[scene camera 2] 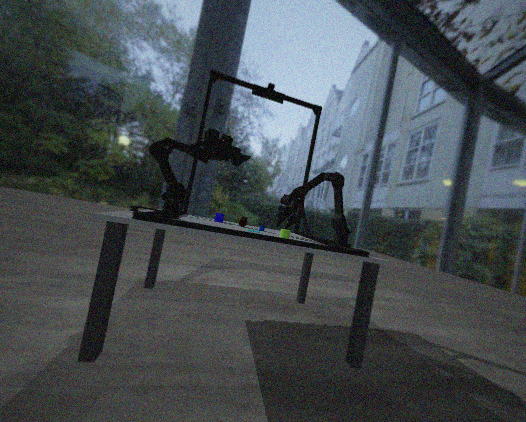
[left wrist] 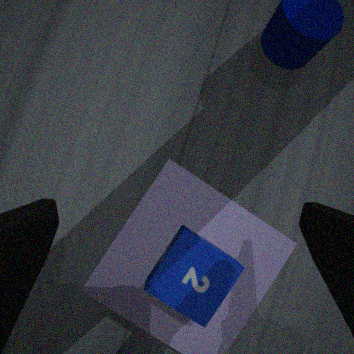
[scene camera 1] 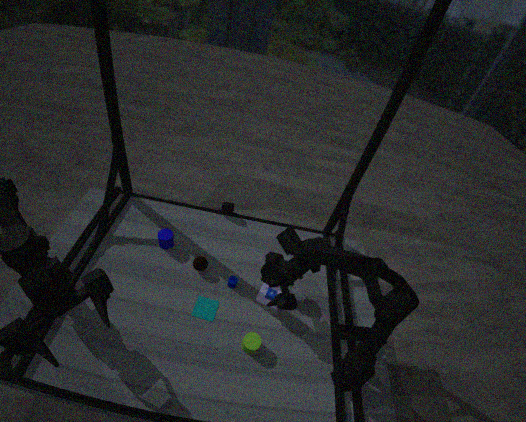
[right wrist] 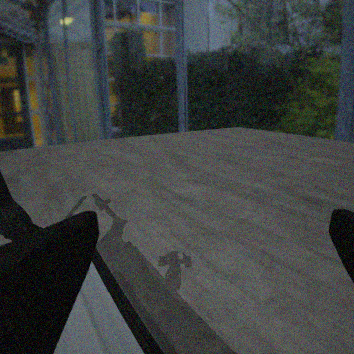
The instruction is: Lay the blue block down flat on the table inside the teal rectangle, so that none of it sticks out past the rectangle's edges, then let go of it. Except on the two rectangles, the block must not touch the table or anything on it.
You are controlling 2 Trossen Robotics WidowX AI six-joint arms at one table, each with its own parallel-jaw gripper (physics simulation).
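Frame: origin at the left arm's base, x ahead, y left, z up, level; metres.
Seen in the pictures: left gripper, between the fingertips: (scene camera 2: 280, 227) (left wrist: 181, 212) (scene camera 1: 264, 292); right gripper, between the fingertips: (scene camera 2: 245, 153) (scene camera 1: 83, 345) (right wrist: 214, 222); left arm's base, origin of its link: (scene camera 2: 340, 245) (scene camera 1: 346, 379); right arm's base, origin of its link: (scene camera 2: 169, 213).
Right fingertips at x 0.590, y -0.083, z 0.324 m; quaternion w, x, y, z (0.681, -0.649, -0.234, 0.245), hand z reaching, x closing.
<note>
Offsets run from my right fingertips to a thing's middle. "pt": to the spot under its first point.
The blue block {dx -0.433, dy -0.225, dz -0.333 m} (scene camera 1: 271, 293) (left wrist: 195, 277), marked with a 2, lies on the lilac rectangle {pt dx -0.404, dy -0.240, dz -0.342 m} (scene camera 1: 261, 292) (left wrist: 150, 225), inside its edges. The teal rectangle {pt dx -0.214, dy -0.201, dz -0.342 m} (scene camera 1: 205, 308) (scene camera 2: 254, 230) lies on the table, left of the block in scene camera 1, and bears nothing. My left gripper (scene camera 1: 267, 293) (scene camera 2: 283, 221) (left wrist: 181, 212) is open and points down over the block; its fingers stand wide on either side, with nothing between them. The exact height is hard to tell. My right gripper (scene camera 1: 82, 345) (scene camera 2: 242, 159) (right wrist: 214, 222) is open and empty, raised at the left in scene camera 1.
A small blue cylinder {dx -0.310, dy -0.280, dz -0.328 m} (scene camera 1: 232, 281) (scene camera 2: 261, 228) (left wrist: 295, 45) stands between the two rectangles, toward the back. A dark brown round object {dx -0.206, dy -0.353, dz -0.318 m} (scene camera 1: 200, 263) (scene camera 2: 243, 221) and a larger blue cylinder {dx -0.088, dy -0.463, dz -0.316 m} (scene camera 1: 166, 239) (scene camera 2: 219, 217) stand farther back left. A lime cylinder {dx -0.335, dy -0.071, dz -0.321 m} (scene camera 1: 251, 342) (scene camera 2: 285, 233) stands nearer the front.
</note>
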